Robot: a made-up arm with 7 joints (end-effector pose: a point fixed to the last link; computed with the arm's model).
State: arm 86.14 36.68 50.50 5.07 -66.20 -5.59 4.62
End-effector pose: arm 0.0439 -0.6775 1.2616 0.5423 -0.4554 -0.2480 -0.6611
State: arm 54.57 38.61 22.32 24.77 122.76 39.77 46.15
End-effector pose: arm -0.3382 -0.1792 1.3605 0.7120 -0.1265 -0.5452 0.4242
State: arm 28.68 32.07 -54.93 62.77 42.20 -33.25 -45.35
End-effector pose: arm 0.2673 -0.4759 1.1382 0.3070 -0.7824 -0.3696 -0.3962
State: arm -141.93 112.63 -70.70 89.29 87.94 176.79 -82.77
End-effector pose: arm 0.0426 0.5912 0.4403 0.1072 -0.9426 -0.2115 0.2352
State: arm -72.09 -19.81 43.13 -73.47 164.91 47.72 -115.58
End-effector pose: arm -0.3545 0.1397 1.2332 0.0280 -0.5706 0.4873 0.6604
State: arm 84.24 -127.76 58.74 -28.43 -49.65 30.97 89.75
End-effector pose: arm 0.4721 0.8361 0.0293 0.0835 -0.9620 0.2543 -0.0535
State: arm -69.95 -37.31 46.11 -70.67 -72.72 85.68 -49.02
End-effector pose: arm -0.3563 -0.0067 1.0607 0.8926 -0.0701 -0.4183 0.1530
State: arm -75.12 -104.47 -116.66 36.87 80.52 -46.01 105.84
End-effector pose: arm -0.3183 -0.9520 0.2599 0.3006 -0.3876 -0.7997 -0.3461
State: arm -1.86 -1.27 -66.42 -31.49 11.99 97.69 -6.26
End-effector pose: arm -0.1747 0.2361 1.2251 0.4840 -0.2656 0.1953 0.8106
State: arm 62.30 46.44 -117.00 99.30 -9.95 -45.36 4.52
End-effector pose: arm 0.2993 -0.6553 0.3725 0.4580 -0.7356 0.2447 0.4350
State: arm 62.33 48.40 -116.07 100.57 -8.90 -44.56 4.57
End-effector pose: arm 0.3120 -0.6399 0.3559 0.4755 -0.7345 0.2236 0.4295
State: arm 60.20 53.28 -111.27 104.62 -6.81 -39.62 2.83
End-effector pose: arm 0.3407 -0.6038 0.3358 0.5171 -0.7488 0.1697 0.3784
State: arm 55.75 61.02 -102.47 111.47 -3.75 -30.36 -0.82
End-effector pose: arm 0.3764 -0.5481 0.3391 0.5738 -0.7690 0.0890 0.2676
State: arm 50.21 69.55 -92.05 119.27 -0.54 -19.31 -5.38
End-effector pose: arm 0.3942 -0.4940 0.3829 0.6152 -0.7792 0.0093 0.1199
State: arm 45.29 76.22 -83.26 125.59 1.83 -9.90 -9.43
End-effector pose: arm 0.3854 -0.4596 0.4392 0.6252 -0.7790 -0.0446 -0.0128
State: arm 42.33 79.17 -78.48 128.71 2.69 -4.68 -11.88
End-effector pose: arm 0.3702 -0.4480 0.4737 0.6159 -0.7802 -0.0658 -0.0873
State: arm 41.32 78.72 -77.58 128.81 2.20 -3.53 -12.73
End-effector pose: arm 0.3634 -0.4547 0.4823 0.6036 -0.7880 -0.0623 -0.1040
